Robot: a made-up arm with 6 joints. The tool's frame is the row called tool. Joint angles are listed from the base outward. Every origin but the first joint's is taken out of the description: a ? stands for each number. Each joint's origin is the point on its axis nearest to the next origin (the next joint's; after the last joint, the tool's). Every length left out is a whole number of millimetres.
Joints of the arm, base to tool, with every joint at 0 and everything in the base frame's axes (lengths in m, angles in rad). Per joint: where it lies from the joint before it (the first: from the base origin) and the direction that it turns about. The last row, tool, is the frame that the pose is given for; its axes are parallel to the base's.
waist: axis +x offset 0.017 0 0.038
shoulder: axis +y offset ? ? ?
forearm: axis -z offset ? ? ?
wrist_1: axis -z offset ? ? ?
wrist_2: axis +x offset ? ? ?
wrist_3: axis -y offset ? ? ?
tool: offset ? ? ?
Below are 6 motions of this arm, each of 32 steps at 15 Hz.
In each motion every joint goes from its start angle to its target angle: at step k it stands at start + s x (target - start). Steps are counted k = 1, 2, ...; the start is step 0. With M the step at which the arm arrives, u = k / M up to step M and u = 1 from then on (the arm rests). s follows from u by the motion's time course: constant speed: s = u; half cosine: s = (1 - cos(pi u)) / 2; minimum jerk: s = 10 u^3 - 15 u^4 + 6 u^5.
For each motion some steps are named. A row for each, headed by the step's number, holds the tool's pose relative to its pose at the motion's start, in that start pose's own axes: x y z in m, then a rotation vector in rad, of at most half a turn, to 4 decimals.
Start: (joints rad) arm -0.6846 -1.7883 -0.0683 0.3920 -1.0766 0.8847
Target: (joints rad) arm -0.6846 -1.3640 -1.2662 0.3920 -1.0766 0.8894
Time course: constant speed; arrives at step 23
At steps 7, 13, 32:
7: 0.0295 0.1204 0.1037 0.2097 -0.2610 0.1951
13: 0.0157 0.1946 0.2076 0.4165 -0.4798 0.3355
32: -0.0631 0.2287 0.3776 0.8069 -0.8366 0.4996

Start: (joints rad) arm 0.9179 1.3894 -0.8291 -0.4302 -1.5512 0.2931
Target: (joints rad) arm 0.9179 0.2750 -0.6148 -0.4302 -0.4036 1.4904
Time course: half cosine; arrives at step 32
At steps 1, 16, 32:
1: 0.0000 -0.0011 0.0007 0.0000 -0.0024 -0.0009
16: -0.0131 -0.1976 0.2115 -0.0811 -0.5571 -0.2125
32: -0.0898 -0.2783 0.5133 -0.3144 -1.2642 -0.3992

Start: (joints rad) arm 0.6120 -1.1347 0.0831 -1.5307 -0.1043 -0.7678
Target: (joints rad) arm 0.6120 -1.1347 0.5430 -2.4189 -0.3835 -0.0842
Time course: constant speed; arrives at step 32
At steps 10, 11, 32:
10: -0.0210 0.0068 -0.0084 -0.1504 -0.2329 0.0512
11: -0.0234 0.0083 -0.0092 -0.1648 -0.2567 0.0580
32: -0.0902 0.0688 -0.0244 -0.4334 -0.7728 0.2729

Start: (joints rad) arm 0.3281 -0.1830 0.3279 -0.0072 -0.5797 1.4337
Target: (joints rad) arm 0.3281 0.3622 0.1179 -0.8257 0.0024 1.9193
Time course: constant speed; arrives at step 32
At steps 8, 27, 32:
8: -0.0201 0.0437 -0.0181 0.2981 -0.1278 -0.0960
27: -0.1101 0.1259 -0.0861 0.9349 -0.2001 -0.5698
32: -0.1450 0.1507 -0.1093 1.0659 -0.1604 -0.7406

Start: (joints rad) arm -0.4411 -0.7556 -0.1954 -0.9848 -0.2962 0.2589
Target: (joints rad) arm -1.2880 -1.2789 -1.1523 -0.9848 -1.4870 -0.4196
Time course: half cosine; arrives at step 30
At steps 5, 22, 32:
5: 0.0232 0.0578 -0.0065 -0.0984 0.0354 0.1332
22: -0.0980 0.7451 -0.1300 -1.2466 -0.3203 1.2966
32: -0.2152 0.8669 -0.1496 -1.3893 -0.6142 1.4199

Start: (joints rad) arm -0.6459 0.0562 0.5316 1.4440 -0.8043 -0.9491
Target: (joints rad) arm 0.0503 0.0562 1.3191 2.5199 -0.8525 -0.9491
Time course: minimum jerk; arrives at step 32
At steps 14, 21, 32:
14: 0.0165 -0.0533 0.0808 0.1526 0.6415 -0.3626
21: 0.0552 -0.0818 0.1631 0.2860 1.1815 -0.8925
32: 0.0913 -0.0896 0.2061 0.3760 1.4119 -1.2666

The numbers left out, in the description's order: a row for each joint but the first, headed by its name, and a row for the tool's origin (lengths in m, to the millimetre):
shoulder: 0 0.433 -0.073
forearm: 0.103 0 0.21
wrist_1: 0.314 -0.014 0
wrist_2: -0.011 -0.045 0
wrist_3: 0 0.03 0.063
tool: 0.099 0 -0.051

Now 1 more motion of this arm.
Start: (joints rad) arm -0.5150 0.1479 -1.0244 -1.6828 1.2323 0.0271
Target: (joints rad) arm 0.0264 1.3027 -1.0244 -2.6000 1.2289 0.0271
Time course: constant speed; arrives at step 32
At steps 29, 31, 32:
29: -0.0638 0.0884 -0.0354 -0.3671 0.6380 1.3865
31: -0.0588 0.0916 -0.0393 -0.4188 0.6878 1.4776
32: -0.0557 0.0932 -0.0413 -0.4457 0.7126 1.5228

